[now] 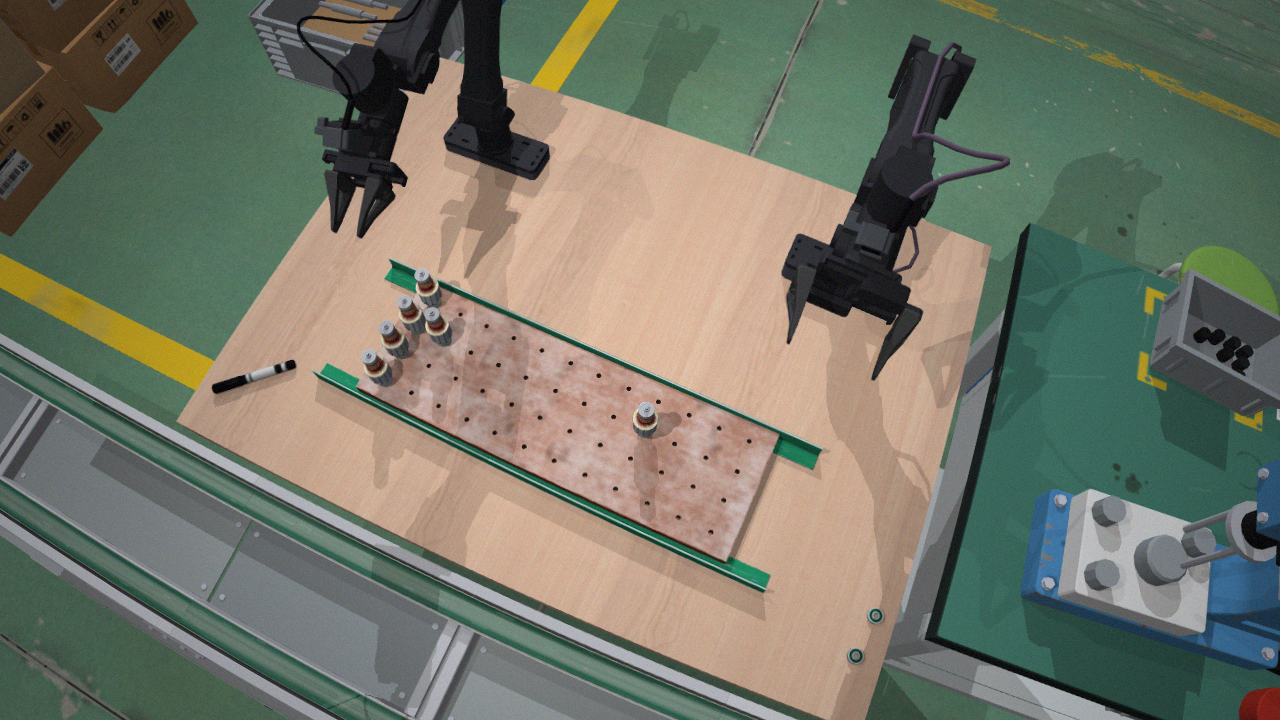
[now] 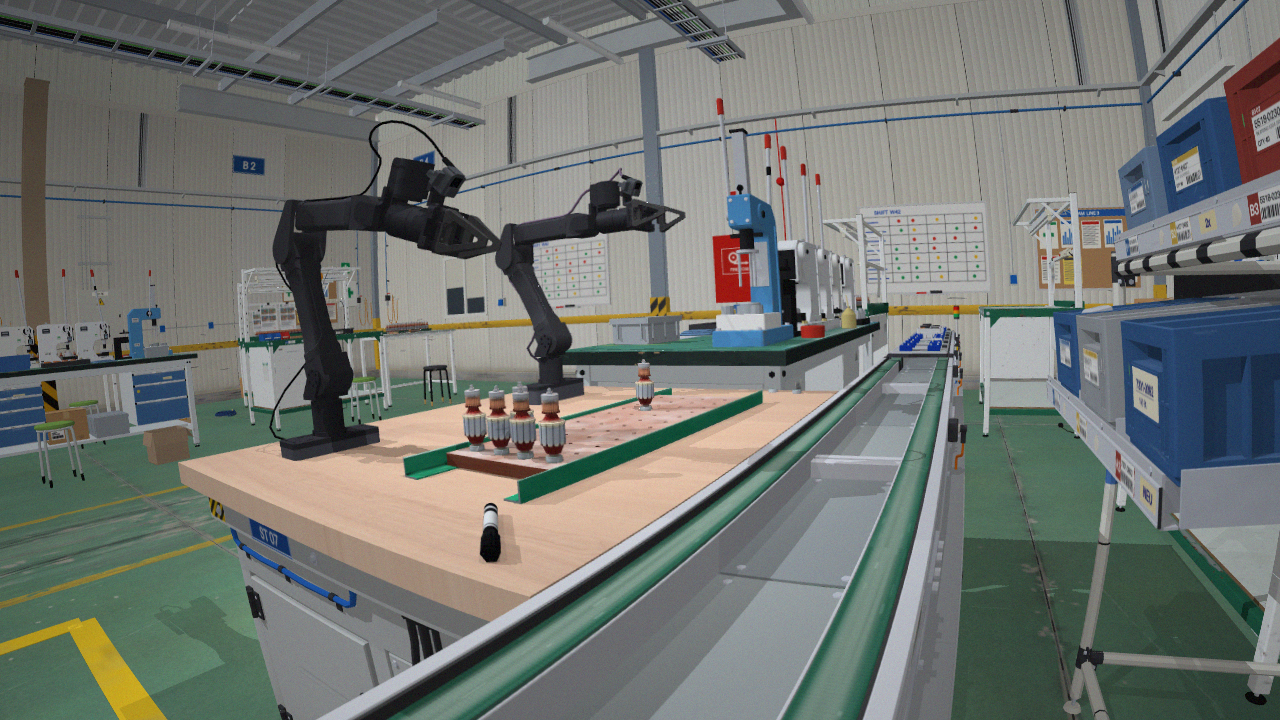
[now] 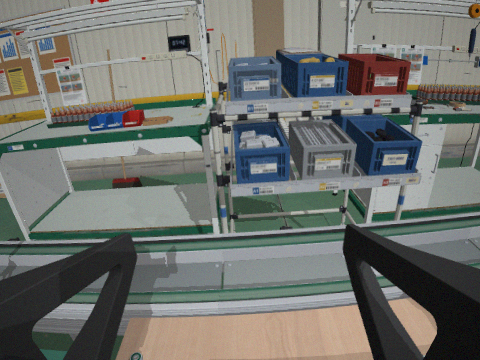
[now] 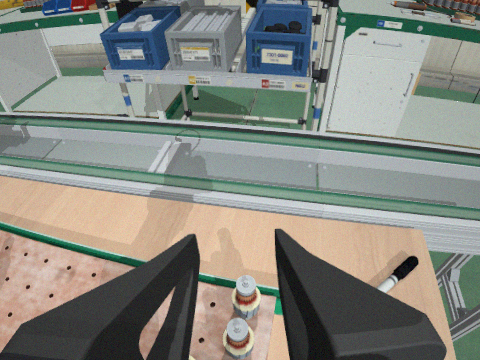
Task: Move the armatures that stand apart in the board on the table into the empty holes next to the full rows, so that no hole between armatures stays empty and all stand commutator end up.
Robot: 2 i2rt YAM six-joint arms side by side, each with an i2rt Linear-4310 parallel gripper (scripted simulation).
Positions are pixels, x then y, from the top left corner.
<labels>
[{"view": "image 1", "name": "my left gripper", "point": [831, 360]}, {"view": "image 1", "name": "my right gripper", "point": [346, 234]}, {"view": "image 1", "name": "board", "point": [473, 390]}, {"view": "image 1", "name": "marker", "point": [238, 381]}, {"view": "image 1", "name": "armature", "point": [437, 326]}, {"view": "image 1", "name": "armature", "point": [380, 372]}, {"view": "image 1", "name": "armature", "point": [394, 340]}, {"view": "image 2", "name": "my left gripper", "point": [675, 212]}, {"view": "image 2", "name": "my right gripper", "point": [493, 244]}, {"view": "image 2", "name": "board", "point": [585, 435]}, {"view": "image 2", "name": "marker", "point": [490, 547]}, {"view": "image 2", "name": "armature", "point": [552, 433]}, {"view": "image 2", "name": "armature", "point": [523, 428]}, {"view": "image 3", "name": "my left gripper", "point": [237, 241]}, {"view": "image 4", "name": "my right gripper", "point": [236, 243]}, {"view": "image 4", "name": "board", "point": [67, 274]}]
</labels>
